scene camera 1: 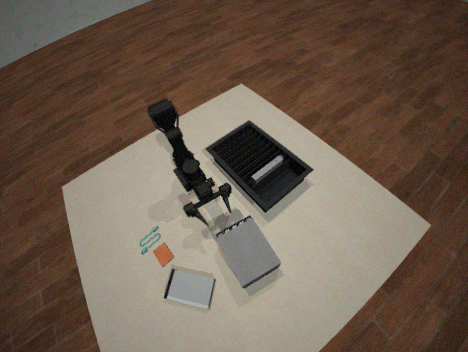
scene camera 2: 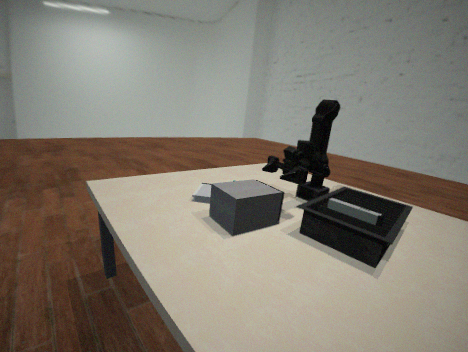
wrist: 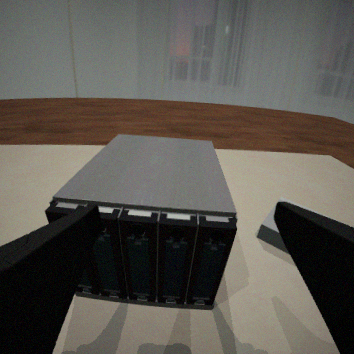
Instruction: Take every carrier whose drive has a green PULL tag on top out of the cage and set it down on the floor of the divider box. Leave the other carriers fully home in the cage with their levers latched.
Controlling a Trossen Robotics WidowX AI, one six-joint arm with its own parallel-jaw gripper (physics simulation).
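Places are measured from the arm's base along level axes (x ahead, y left, z up), in centimetres.
Pixels of known places: gripper, between the fingertips: (scene camera 1: 219, 219) (scene camera 2: 270, 173) (wrist: 188, 211); arm's base, origin of its link: (scene camera 2: 315, 186).
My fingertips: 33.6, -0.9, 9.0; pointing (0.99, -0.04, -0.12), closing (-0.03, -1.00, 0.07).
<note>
For each thing: its middle in the pictures, then the offset to it from my fingertips, as dx, dy, dz. "pt": a spot on its surface instead.
- grey cage, middle of its body: (wrist: 154, 210) (scene camera 2: 245, 206) (scene camera 1: 247, 252) +13.0, +2.1, -10.1
- black divider box, middle of its body: (scene camera 2: 357, 222) (scene camera 1: 256, 166) -16.8, +28.5, -11.9
- long pale grey block, middle of its body: (scene camera 2: 351, 221) (scene camera 1: 268, 173) -8.9, +29.2, -9.1
- pale flat tray-like object, middle of its body: (wrist: 321, 238) (scene camera 1: 189, 288) (scene camera 2: 209, 192) +10.8, -22.9, -13.7
- orange square, a spot on its surface: (scene camera 1: 163, 254) pt -6.7, -26.6, -14.6
- teal cable, middle of its body: (scene camera 1: 149, 239) -16.0, -29.4, -14.6
The grey cage (scene camera 1: 248, 252) (scene camera 2: 247, 200) (wrist: 150, 170) stands on the table. In the wrist view several black carrier fronts (wrist: 140, 255) stand side by side in it, with pale strips along their top edges; no green tag can be made out. The black divider box (scene camera 1: 289, 189) (scene camera 2: 340, 242) stands beside the cage. A long pale grey block (scene camera 1: 267, 169) (scene camera 2: 354, 210) is in it, beside the slots. My gripper (scene camera 1: 219, 219) (scene camera 2: 274, 173) (wrist: 188, 211) is open and empty in front of the cage's carrier side. Its left finger hides part of the leftmost carriers.
A pale flat tray-like object (scene camera 1: 191, 288) (scene camera 2: 202, 193) (wrist: 269, 229) lies beside the cage, to its right in the wrist view. An orange square (scene camera 1: 163, 254) and a teal cable (scene camera 1: 150, 240) lie on the table near it.
</note>
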